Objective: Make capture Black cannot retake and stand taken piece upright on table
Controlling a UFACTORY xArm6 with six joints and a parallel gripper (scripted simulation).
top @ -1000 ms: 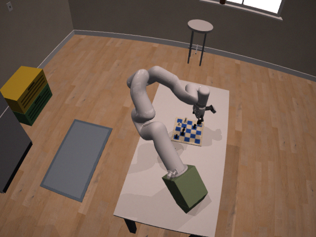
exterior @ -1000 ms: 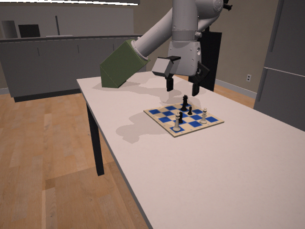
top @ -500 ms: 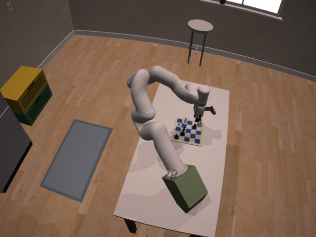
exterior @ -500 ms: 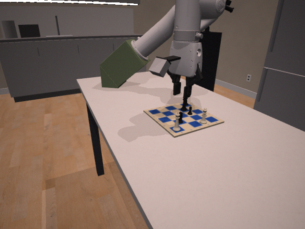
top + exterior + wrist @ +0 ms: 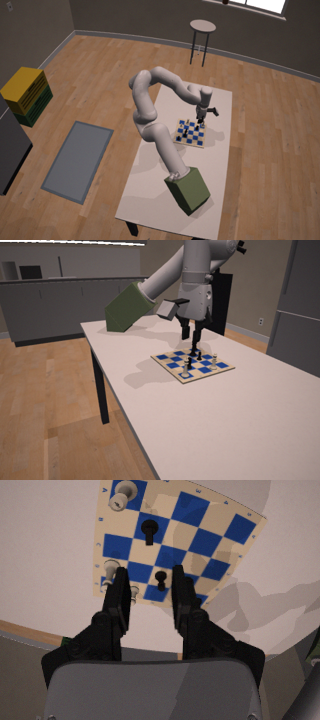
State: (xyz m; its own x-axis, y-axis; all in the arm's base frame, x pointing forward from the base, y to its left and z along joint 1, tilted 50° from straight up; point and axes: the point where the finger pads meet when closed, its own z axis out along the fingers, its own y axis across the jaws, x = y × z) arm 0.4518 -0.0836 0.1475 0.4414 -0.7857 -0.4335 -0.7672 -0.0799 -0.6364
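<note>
Now: hand 100 mm above the black knight. The rest, counted from my hand: black pawn 50 mm behind, 60 mm to the left, 100 mm below; then white piece 50 mm ahead, 30 mm to the right, 90 mm below; then blue-and-tan chessboard 50 mm behind, 30 mm to the left, 120 mm below.
</note>
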